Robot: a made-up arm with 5 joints. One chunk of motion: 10 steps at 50 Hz.
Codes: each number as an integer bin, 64 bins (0 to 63) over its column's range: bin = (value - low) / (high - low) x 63, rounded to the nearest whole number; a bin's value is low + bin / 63 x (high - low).
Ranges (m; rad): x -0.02..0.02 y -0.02..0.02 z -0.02..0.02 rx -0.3..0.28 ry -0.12..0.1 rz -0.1..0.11
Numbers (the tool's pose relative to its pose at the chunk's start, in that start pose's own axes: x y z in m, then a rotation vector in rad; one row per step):
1: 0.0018 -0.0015 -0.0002 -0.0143 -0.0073 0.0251
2: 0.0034 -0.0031 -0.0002 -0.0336 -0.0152 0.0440
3: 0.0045 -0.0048 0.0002 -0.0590 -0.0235 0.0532
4: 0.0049 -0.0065 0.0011 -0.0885 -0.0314 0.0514
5: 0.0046 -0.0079 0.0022 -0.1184 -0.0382 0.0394
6: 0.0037 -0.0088 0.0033 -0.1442 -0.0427 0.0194
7: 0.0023 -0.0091 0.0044 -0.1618 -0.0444 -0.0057
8: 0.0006 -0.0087 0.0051 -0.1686 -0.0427 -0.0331
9: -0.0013 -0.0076 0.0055 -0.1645 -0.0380 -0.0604
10: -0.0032 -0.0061 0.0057 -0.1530 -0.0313 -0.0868
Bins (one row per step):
1: 34 29 31 31 32 38
2: 37 27 31 29 30 43
3: 39 24 32 26 28 46
4: 39 21 33 23 25 45
5: 39 19 35 20 23 42
6: 37 18 37 17 22 36
7: 35 17 38 15 22 28
8: 32 18 40 14 22 20
9: 29 20 40 15 23 12
10: 26 22 40 16 25 4

